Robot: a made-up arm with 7 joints. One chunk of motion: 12 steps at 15 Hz.
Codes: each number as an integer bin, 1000 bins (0 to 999) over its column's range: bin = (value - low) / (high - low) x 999, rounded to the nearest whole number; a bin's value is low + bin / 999 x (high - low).
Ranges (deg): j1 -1.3..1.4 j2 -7..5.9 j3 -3.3..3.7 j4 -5.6..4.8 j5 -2.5..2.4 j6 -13.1..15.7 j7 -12.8..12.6
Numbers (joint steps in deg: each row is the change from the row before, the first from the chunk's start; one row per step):
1: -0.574 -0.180 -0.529 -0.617 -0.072 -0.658 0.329
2: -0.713 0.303 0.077 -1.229 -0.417 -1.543 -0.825
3: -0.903 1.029 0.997 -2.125 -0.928 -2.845 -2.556
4: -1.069 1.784 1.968 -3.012 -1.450 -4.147 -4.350
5: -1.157 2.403 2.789 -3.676 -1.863 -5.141 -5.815
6: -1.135 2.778 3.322 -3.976 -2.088 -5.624 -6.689
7: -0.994 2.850 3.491 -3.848 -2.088 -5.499 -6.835
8: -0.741 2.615 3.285 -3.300 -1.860 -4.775 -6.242
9: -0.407 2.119 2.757 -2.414 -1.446 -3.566 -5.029
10: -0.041 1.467 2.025 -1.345 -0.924 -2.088 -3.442
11: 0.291 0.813 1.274 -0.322 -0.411 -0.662 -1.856
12: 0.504 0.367 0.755 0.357 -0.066 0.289 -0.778
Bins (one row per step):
1: 269 528 395 479 495 432 516
2: 217 566 482 420 425 401 471
3: 147 622 613 334 320 356 403
4: 85 680 752 249 214 311 332
5: 53 728 869 185 130 276 275
6: 61 757 945 156 84 259 240
7: 113 763 969 168 84 264 235
8: 207 745 940 221 130 289 258
9: 330 706 864 306 215 331 306
10: 466 656 760 409 321 382 368
11: 589 605 653 507 426 431 430
12: 667 571 579 572 496 464 473

